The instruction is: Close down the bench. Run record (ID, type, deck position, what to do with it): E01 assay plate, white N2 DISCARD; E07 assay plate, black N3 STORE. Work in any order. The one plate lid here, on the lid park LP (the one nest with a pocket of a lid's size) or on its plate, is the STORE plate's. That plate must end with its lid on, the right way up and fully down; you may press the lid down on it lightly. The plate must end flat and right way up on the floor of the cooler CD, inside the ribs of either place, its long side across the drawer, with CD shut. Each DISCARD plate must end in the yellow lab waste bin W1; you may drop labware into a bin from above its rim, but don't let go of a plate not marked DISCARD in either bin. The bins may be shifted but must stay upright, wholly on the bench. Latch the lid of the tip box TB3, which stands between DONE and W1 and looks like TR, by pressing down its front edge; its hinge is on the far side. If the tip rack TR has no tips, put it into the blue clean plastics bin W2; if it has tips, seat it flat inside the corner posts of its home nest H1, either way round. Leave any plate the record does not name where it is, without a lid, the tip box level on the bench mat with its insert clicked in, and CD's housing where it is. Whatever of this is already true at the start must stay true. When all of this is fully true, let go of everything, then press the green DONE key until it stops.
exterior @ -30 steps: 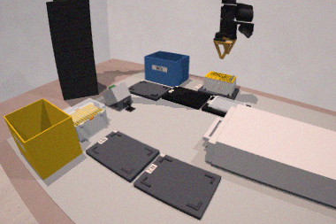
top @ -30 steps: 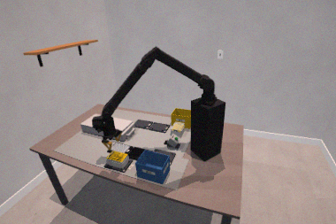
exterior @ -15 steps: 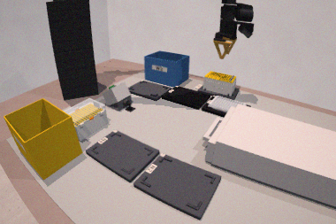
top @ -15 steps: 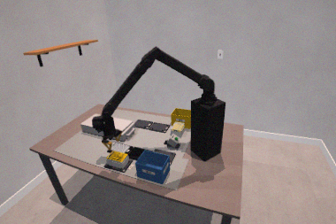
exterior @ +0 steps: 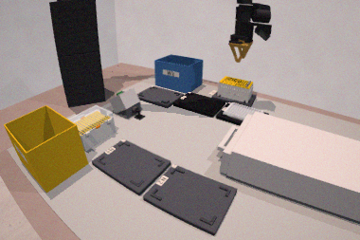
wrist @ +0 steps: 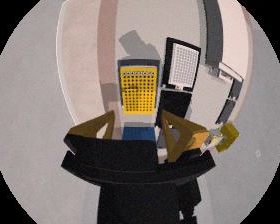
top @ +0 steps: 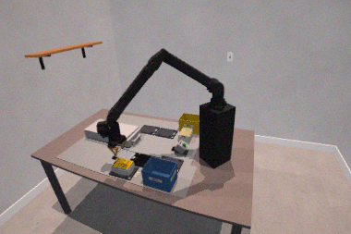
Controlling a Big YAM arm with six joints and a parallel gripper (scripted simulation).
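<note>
The DONE key block is 240 mm behind my hand, 380 mm to the right of it and 120 mm below it. The rest, counted from my hand: black slab: 70 mm behind, 150 mm to the right, 170 mm below; blue bin W2: 270 mm behind, 60 mm to the right, 130 mm below; tip rack TR: 10 mm behind, 10 mm to the right, 120 mm below.
</note>
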